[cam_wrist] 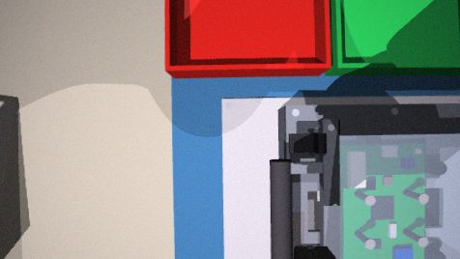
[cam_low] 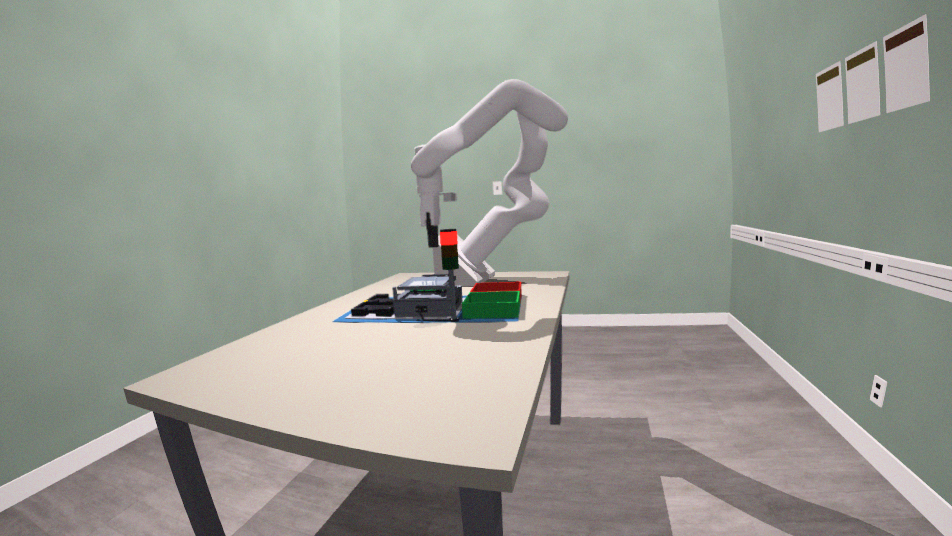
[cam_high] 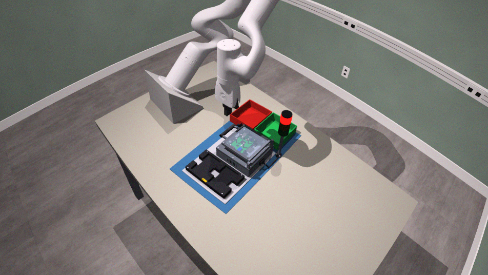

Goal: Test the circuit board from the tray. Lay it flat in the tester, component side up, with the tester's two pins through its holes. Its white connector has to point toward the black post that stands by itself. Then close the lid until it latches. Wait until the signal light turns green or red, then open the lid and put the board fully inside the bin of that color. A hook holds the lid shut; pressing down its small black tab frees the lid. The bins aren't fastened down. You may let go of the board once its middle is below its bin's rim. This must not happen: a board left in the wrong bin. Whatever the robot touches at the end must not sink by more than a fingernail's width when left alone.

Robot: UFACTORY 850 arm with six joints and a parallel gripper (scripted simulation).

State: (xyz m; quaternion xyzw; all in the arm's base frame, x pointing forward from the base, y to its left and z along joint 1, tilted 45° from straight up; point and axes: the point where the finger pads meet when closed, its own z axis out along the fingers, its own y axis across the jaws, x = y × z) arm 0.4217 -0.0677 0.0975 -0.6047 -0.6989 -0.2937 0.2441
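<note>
Now: hand 10 mm short of the black latch part, 60 mm to the right of it and 120 mm above it. From my hand the other things lie so: red bin (50 mm behind, 190 mm to the left, 190 mm below); then lid (90 mm ahead, 10 mm to the left, 120 mm below); then green circuit board (80 mm ahead, 10 mm to the left, 140 mm below).
</note>
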